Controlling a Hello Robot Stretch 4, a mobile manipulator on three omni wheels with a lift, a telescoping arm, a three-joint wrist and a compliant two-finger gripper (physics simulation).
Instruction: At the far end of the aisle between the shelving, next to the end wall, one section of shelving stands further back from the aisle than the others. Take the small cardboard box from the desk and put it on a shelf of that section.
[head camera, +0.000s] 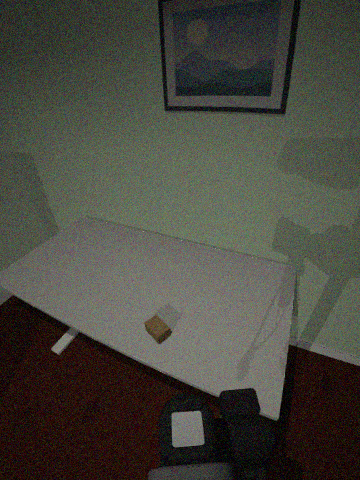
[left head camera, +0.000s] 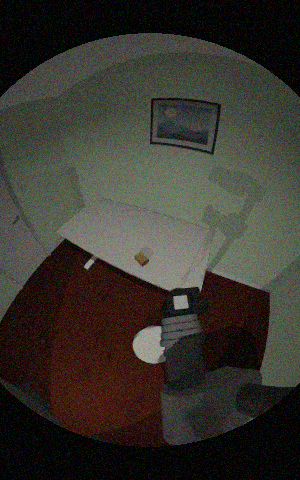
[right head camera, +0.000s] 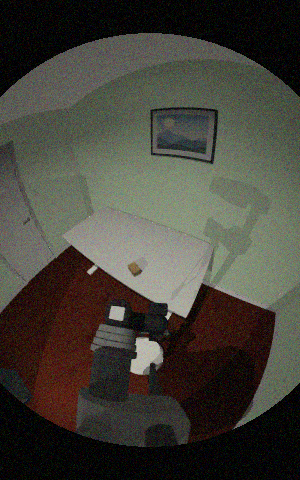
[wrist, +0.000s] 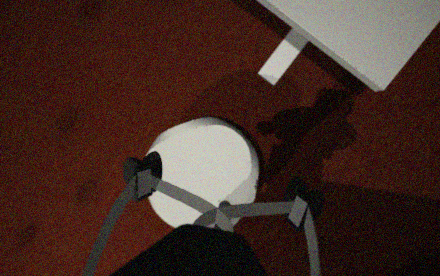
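Pixels of known places: gripper, fingertip midpoint: (wrist: 223, 180); robot's base, link origin: (left head camera: 152, 343) (right head camera: 142, 354) (wrist: 205, 168).
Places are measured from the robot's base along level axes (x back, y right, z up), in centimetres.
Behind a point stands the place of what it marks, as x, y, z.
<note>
The small cardboard box (head camera: 158, 329) {-62.6, -8.1, 74.3} (left head camera: 141, 258) {-62.9, -8.3, 74.3} (right head camera: 135, 268) {-63.2, -7.1, 74.3} sits on the white desk (head camera: 100, 275) {-100.7, -40.1, 69.3} (left head camera: 125, 225) {-105.4, -23.9, 69.3} (right head camera: 125, 235) {-105.2, -24.0, 69.3} (wrist: 350, 30) {-37.1, 22.6, 69.3}, nearer its front edge. My gripper (wrist: 223, 180) {-16.9, 8.8, 84.1} is open and empty in the wrist view, its two fingertips far apart, pointing down over the floor in front of the desk's corner. The box does not show in the wrist view. In the head camera view the wrist is at the desk's near right corner, and the fingers are hidden below it. The shelving does not show.
A round white disc (left head camera: 149, 345) {0.7, -4.1, 18.7} (right head camera: 146, 356) {0.2, 4.7, 18.7} (wrist: 205, 170) {-3.4, 1.6, 18.7} lies low under the gripper. A white desk foot (head camera: 65, 341) (wrist: 282, 62) sticks out under the desk. A framed picture (head camera: 225, 60) {-120.1, 24.8, 161.8} hangs on the wall behind. A door (right head camera: 15, 220) {-95.8, -189.6, 98.8} is at the left. A dark object (right head camera: 14, 385) stands at lower left.
</note>
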